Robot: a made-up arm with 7 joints. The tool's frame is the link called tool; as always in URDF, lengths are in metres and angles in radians. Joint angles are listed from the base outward. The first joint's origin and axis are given. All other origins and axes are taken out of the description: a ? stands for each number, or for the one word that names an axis. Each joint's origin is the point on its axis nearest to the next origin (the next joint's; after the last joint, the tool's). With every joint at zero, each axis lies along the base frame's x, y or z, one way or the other. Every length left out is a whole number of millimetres.
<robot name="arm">
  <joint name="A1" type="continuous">
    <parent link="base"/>
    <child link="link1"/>
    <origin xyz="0 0 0.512"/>
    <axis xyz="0 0 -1"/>
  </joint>
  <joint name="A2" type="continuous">
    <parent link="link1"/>
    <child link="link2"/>
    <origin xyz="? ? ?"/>
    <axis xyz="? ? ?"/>
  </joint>
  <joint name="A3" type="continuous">
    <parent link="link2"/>
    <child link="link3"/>
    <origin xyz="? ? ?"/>
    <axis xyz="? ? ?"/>
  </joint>
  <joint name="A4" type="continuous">
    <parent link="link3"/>
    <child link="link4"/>
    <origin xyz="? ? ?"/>
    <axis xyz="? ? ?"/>
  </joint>
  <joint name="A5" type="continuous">
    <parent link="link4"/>
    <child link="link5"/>
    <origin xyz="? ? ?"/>
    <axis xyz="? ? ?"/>
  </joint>
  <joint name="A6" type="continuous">
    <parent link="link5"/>
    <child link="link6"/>
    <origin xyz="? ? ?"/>
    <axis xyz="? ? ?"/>
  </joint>
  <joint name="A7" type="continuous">
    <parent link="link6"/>
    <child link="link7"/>
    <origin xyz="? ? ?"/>
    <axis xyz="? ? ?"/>
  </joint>
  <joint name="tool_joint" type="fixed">
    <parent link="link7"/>
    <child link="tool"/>
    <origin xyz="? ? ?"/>
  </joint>
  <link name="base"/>
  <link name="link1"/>
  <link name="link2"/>
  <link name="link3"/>
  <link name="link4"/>
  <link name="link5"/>
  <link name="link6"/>
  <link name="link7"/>
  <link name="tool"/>
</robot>
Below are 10 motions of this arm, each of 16 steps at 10 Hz.
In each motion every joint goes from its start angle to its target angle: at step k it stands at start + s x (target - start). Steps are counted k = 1, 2, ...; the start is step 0. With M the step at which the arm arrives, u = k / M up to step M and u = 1 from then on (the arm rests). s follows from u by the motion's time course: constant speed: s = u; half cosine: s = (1 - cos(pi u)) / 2; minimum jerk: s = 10 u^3 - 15 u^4 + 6 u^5.
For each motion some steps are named. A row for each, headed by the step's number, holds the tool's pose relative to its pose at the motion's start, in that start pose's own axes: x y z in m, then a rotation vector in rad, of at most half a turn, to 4 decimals.
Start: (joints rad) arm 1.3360 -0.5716 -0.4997 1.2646 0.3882 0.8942 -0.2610
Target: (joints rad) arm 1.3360 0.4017 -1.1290 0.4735 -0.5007 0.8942 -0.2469
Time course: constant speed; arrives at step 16
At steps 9, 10, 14, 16:
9: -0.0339 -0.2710 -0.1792 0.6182 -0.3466 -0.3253
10: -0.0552 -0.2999 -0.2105 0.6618 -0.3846 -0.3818
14: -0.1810 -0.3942 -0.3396 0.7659 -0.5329 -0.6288
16: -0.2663 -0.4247 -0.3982 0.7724 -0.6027 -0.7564

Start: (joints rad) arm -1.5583 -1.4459 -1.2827 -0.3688 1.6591 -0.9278 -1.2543
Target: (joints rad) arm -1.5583 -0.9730 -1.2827 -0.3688 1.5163 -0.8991 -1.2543
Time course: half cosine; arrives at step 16
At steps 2, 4, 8, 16:
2: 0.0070 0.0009 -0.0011 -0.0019 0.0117 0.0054
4: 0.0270 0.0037 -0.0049 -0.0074 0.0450 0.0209
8: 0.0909 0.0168 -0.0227 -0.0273 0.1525 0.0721
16: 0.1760 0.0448 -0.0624 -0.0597 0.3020 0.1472

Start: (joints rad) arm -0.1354 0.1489 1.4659 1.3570 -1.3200 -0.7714 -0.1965
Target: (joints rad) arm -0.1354 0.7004 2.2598 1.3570 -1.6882 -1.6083 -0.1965
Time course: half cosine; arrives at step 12
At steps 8, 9, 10, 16:
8: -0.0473 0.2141 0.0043 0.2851 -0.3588 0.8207
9: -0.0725 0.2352 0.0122 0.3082 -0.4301 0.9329
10: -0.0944 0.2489 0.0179 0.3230 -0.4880 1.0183
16: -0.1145 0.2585 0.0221 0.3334 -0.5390 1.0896

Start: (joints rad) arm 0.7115 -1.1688 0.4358 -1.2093 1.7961 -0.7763 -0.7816
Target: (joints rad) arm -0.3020 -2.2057 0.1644 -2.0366 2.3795 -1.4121 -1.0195
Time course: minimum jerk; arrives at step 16
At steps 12, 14, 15, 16:
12: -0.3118 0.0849 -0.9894 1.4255 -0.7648 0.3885
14: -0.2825 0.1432 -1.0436 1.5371 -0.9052 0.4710
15: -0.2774 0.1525 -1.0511 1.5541 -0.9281 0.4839
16: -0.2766 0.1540 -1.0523 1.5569 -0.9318 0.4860

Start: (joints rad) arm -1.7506 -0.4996 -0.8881 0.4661 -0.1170 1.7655 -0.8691
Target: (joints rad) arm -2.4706 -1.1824 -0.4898 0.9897 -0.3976 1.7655 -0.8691
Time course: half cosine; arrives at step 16
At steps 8, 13, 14, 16:
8: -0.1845 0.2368 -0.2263 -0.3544 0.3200 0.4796
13: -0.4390 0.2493 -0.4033 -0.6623 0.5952 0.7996
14: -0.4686 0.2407 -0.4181 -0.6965 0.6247 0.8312
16: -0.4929 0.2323 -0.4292 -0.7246 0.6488 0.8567

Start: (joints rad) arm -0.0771 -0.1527 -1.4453 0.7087 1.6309 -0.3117 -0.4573
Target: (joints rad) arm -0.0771 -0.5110 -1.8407 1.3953 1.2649 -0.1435 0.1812
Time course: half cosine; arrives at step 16
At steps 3, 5, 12, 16:
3: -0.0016 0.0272 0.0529 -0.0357 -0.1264 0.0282
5: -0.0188 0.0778 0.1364 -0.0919 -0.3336 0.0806
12: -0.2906 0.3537 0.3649 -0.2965 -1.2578 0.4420
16: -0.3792 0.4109 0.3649 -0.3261 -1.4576 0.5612

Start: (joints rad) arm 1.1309 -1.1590 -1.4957 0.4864 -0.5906 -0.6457 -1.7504
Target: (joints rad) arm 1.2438 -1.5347 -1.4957 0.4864 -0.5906 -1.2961 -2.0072
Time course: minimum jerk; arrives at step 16
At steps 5, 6, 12, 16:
5: 0.0006 -0.0434 0.0252 -0.1383 0.0031 -0.0743
6: -0.0010 -0.0671 0.0395 -0.2101 0.0067 -0.1181
12: -0.0495 -0.2215 0.1529 -0.6461 0.0593 -0.4743
16: -0.0647 -0.2450 0.1753 -0.7123 0.0720 -0.5448

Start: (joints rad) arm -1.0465 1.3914 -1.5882 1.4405 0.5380 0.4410 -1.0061
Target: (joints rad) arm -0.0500 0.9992 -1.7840 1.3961 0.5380 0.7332 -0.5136
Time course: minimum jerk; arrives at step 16
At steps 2, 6, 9, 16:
2: 0.0030 0.0111 0.0030 0.0003 -0.0096 0.0144
6: 0.0225 0.1938 0.0514 0.0337 -0.1645 0.2497
9: -0.0337 0.4204 0.1162 0.1623 -0.3576 0.5593
16: -0.1836 0.6091 0.1907 0.4217 -0.5351 0.8864

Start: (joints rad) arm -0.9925 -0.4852 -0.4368 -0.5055 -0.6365 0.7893 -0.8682
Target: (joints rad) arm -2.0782 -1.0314 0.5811 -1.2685 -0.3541 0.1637 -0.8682
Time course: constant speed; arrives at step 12
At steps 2, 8, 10, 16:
2: 0.1010 0.2578 0.1692 -0.2025 -0.1866 0.3482
8: -0.2892 0.9611 0.7064 -0.7282 -1.1267 1.0203
10: -0.5886 1.0528 0.8329 -0.8432 -1.5385 1.0683
16: -0.9132 1.0479 0.9083 -0.9066 -1.9733 1.0016

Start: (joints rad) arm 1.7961 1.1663 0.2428 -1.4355 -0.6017 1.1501 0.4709
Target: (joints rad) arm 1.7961 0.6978 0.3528 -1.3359 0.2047 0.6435 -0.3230
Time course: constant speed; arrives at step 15
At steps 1, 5, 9, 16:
1: 0.0192 0.0259 -0.0300 -0.0216 0.0593 0.0699
5: 0.0663 0.1190 -0.1545 -0.1497 0.3030 0.3312
9: 0.0756 0.1777 -0.2784 -0.3431 0.5517 0.5546
16: 0.0631 0.1739 -0.4322 -0.7470 0.9195 0.7897

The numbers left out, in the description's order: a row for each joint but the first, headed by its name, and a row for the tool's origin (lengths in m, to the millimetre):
A2: xyz 0.396 0.041 0, axis 1 0 0
A3: xyz 0 -0.068 -0.113, axis 0 0 1
A4: xyz -0.02 -0.301 0, axis 1 0 0
A5: xyz 0 -0.077 -0.264, axis 0 1 0
A6: xyz -0.016 0 0.093, axis 0 0 -1
A7: xyz 0.012 -0.081 0, axis 0 -1 0
tool: xyz 0.366 0 -0.013

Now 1 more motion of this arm.
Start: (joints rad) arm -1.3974 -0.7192 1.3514 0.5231 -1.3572 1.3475 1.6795
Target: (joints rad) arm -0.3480 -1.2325 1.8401 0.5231 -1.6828 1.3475 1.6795
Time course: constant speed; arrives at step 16
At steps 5, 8, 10, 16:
5: 0.1673 -0.1219 0.1181 -0.2261 -0.1171 0.0776
8: 0.2534 -0.1844 0.2178 -0.3835 -0.1741 0.1166
10: 0.3035 -0.2199 0.2949 -0.4971 -0.2075 0.1373
16: 0.4121 -0.2870 0.5682 -0.8755 -0.2897 0.1655

